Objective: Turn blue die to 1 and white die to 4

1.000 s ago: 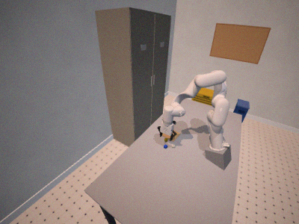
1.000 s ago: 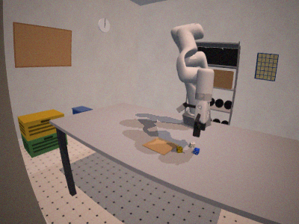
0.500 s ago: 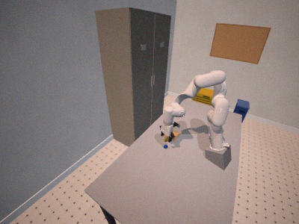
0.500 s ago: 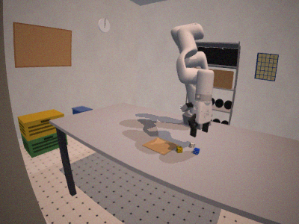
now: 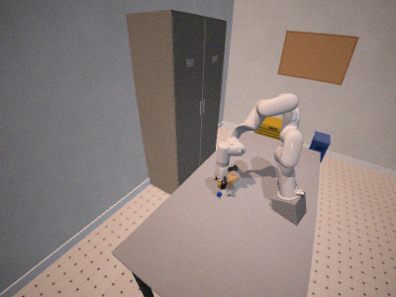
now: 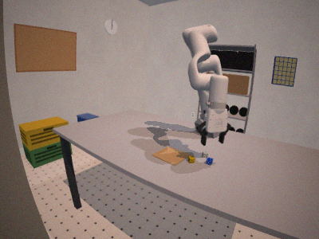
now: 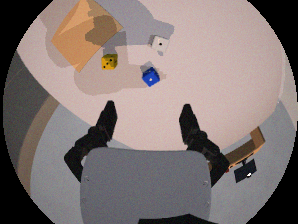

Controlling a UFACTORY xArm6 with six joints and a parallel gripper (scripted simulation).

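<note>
Right now my hand is 10 cm above the blue die. Round my hand: yellow die 10 cm below, 8 cm to the right, 3 cm ahead; then tan mat 18 cm to the right, 11 cm below, 3 cm ahead; then white die 10 cm below, 6 cm behind, 4 cm to the right.
</note>
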